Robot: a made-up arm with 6 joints.
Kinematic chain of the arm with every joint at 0, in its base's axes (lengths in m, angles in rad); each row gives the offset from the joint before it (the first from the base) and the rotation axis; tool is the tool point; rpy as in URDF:
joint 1: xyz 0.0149 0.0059 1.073 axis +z
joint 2: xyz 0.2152 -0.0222 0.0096 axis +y
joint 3: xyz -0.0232 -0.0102 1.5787 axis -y
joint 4: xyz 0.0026 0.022 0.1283 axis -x
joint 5: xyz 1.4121 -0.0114 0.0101 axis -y
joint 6: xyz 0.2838 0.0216 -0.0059 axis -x
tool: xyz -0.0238 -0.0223 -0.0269 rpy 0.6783 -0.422 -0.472
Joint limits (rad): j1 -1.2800..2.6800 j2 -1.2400..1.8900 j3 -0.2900..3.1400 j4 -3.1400..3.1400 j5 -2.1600..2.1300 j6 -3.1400..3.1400
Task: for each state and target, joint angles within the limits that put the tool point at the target. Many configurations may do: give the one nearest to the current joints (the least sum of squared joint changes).
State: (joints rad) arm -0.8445 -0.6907 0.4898 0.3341 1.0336 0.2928
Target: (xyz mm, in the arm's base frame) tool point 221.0 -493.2 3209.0
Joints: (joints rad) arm -1.2104 -0.6815 -0.2900 0.2217 0.9570 0.2963
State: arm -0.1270 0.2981 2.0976 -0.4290 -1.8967 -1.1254
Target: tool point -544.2 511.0 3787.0
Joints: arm -0.5496 -0.1309 2.0565 -0.5452 -1.6695 -1.1545
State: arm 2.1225 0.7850 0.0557 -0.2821 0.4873 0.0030
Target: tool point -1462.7 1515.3 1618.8
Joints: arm 2.3473 0.3557 -0.2900 -0.2755 -0.1584 -0.0334
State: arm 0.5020 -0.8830 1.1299 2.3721 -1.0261 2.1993
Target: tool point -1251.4 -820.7 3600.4
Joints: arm 0.4710 -0.8495 0.8813 2.3426 -1.1065 2.2010
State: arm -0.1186 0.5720 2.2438 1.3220 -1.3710 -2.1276
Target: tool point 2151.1 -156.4 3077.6
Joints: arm 0.0374 1.1456 2.3480 1.3252 -1.5504 -2.1038
